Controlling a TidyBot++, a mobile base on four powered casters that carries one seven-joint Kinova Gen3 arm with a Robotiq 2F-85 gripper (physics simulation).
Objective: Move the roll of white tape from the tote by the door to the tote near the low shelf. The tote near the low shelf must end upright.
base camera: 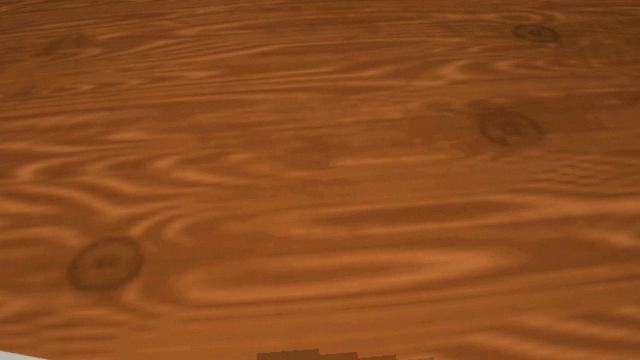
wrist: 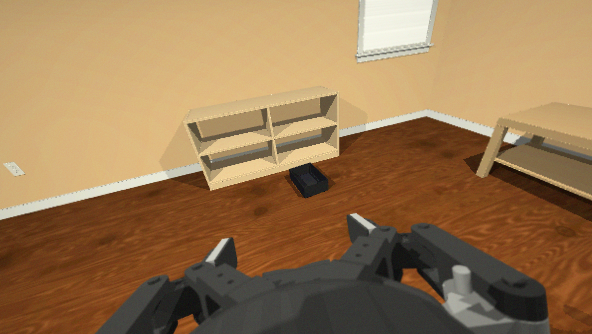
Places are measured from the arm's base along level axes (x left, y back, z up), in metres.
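Pixels of known places: gripper, fingertip midpoint: (wrist: 292,238).
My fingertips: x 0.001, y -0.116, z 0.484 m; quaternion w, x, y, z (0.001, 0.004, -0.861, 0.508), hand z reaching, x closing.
Note:
For each thing: its top centre in the pictures, then the offset to it from my fingertips. "*": a spot on its surface instead. Level surfaces: height alone.
- black tote at its top centre: (wrist: 307,173) dz -0.781, dx -0.186, dy -1.251 m
- low shelf at a spot on its surface: (wrist: 274,150) * dz -0.657, dx +0.044, dy -1.509 m
- wooden table at a spot on its surface: (wrist: 490,150) * dz -0.661, dx -1.436, dy -0.977 m
- wooden floor at its surface level: dz -0.881 m
A black tote (wrist: 309,186) stands upright on the wooden floor in the wrist view, in front of the right half of the low shelf (wrist: 274,150). Its inside is dark, and no tape can be made out in it. My gripper (wrist: 292,238) is open, with no object between its fingertips. It is in the lower part of the wrist view, well short of the tote. The roll of white tape and the tote by the door do not show in either view.
A wooden table (wrist: 490,150) with a lower shelf stands at the right in the wrist view. A window (wrist: 397,25) is in the wall behind. White baseboard (wrist: 100,192) runs along the wall. The base camera view shows wooden floor (base camera: 320,180) with a small shadow at the bottom edge.

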